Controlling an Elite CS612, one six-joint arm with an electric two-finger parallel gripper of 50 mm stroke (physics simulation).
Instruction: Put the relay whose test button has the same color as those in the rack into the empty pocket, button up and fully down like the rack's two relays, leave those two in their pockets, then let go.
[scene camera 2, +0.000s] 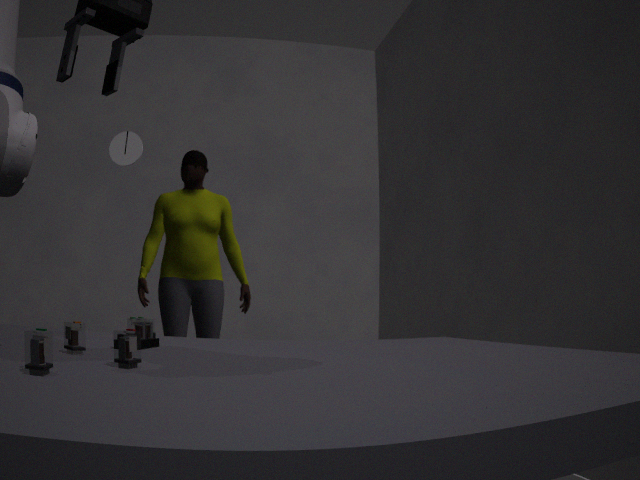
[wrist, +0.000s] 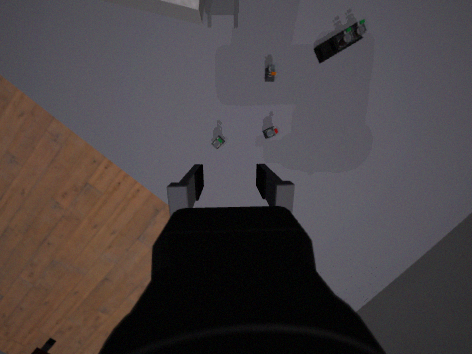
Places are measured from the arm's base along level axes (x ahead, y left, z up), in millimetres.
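Pixels of known places: gripper, between the fingertips: (scene camera 2: 87, 86) (wrist: 229, 175).
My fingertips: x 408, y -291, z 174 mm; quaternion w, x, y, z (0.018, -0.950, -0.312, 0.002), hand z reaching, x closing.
Ahead of a thing's pixels: the offset from my fingertips to its middle. "*": to the spot under its first point. Level surfaces: height alone.
My gripper (scene camera 2: 86, 86) (wrist: 229, 175) is open and empty, high above the table. A loose relay with a green test button @(4 mm left, 29 mm back, 264 mm down) (scene camera 2: 38, 352) (wrist: 218, 142) stands upright on the table, left of the red-button relay, ahead of the fingers in the wrist view. The black rack @(350 mm left, 63 mm ahead, 275 mm down) (scene camera 2: 149, 343) (wrist: 326, 51) holds two relays with green buttons, one @(350 mm left, 63 mm ahead, 260 mm down) (wrist: 347, 35) beside the other @(379 mm left, 75 mm ahead, 260 mm down) (wrist: 361, 29), at its upper right end in the wrist view. The empty pocket @(* 325 mm left, 52 mm ahead, 284 mm down) (wrist: 326, 50) is at its lower left end there. In the scene view the rack's relays overlap.
A relay with a red button @(97 mm left, 58 mm ahead, 264 mm down) (scene camera 2: 127, 349) (wrist: 270, 132) and one with an orange button @(199 mm left, 22 mm back, 264 mm down) (scene camera 2: 74, 336) (wrist: 270, 73) stand upright on the table @(287 mm down) (scene camera 2: 361, 397) (wrist: 150, 95). A pale block (wrist: 165, 6) is at the wrist view's top edge. A person (scene camera 2: 191, 235) stands behind the table.
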